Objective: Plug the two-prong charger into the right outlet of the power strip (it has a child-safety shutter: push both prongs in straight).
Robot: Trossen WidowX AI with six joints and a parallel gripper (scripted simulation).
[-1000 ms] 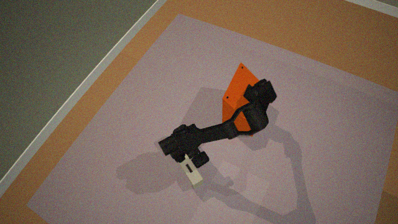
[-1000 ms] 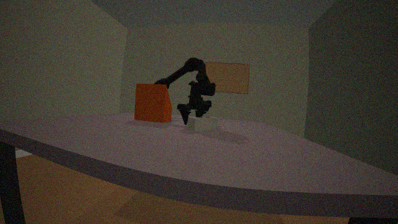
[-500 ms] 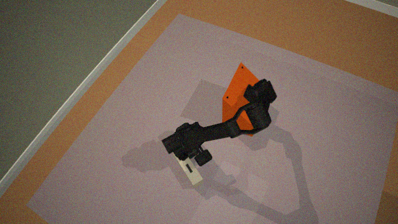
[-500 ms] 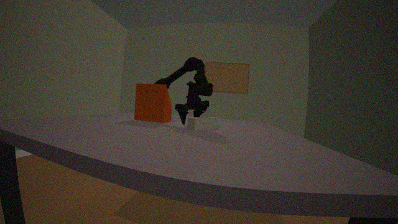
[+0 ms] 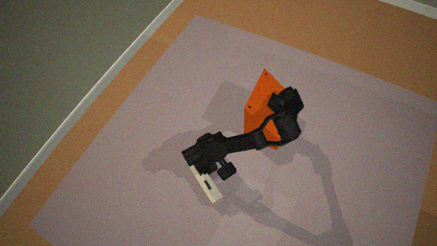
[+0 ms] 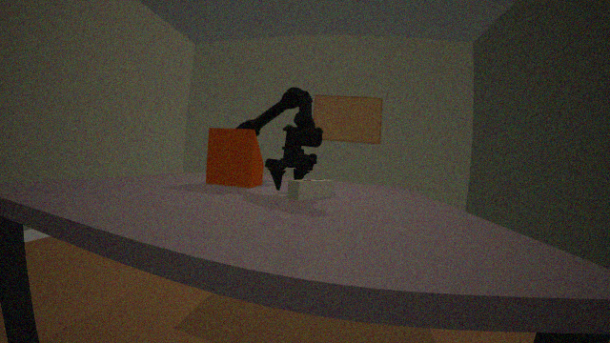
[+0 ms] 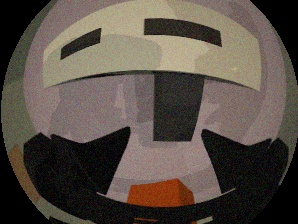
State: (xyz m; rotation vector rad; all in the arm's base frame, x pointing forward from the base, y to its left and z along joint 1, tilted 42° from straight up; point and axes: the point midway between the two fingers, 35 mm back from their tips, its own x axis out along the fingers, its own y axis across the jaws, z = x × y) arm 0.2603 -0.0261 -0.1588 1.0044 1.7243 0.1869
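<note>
Right now the dark two-prong charger is 50 mm ahead of my gripper tip, 30 mm to the right of it and 10 mm above it.
</note>
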